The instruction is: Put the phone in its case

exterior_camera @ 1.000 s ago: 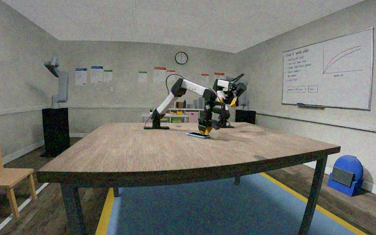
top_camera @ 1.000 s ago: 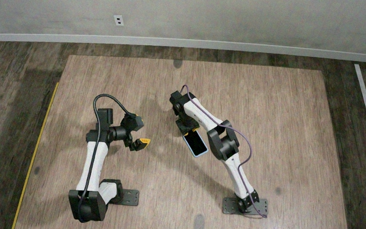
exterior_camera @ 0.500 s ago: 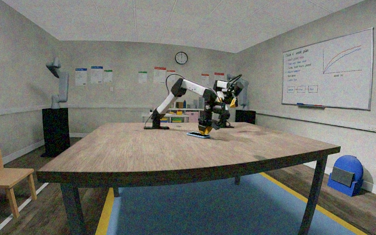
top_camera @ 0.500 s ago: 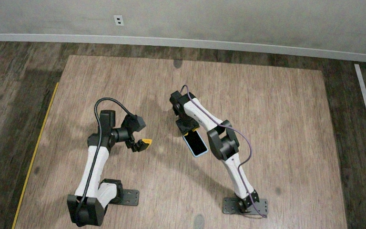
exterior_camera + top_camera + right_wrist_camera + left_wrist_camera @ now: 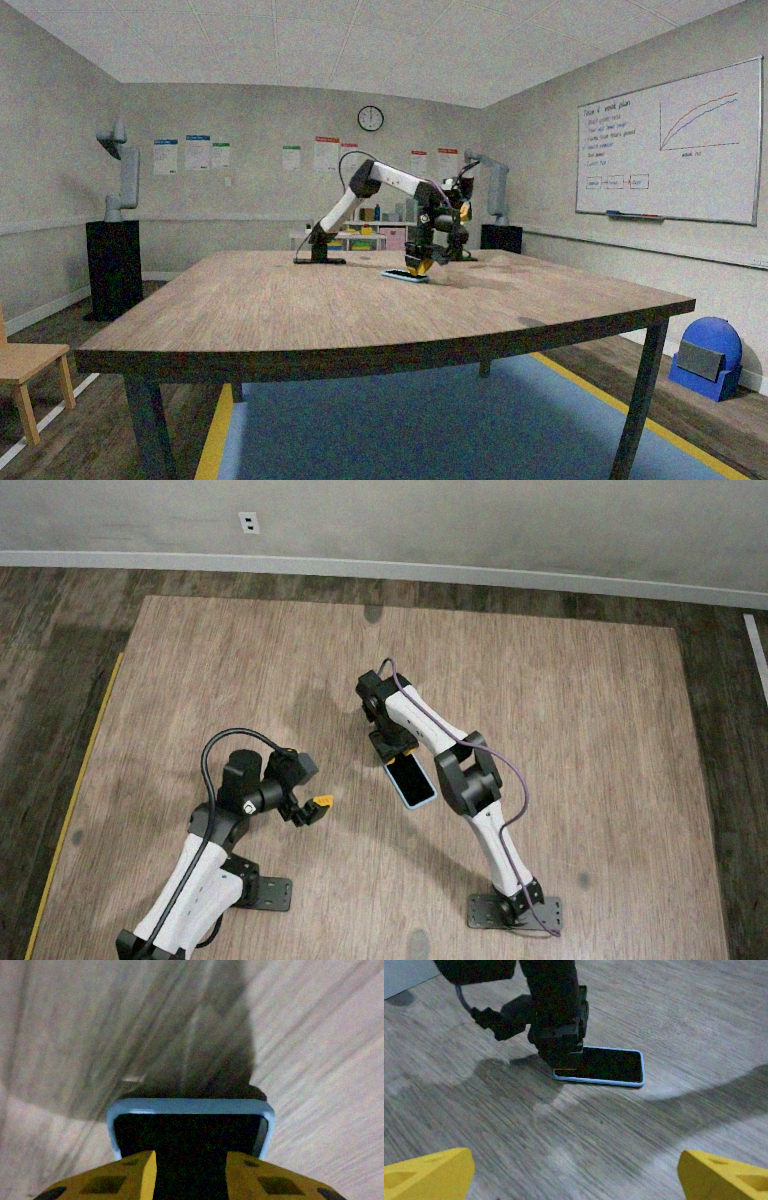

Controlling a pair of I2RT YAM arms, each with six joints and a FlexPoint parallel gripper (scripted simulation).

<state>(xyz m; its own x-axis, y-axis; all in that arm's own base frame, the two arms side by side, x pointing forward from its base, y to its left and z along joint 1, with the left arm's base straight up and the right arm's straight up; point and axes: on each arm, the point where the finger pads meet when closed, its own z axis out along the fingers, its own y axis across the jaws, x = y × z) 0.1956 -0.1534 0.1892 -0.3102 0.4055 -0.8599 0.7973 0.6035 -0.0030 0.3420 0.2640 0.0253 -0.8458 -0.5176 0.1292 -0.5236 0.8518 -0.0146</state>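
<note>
Right now the black phone is 4 cm behind my right hand, 3 cm to the right of it and 2 cm below it.
</note>
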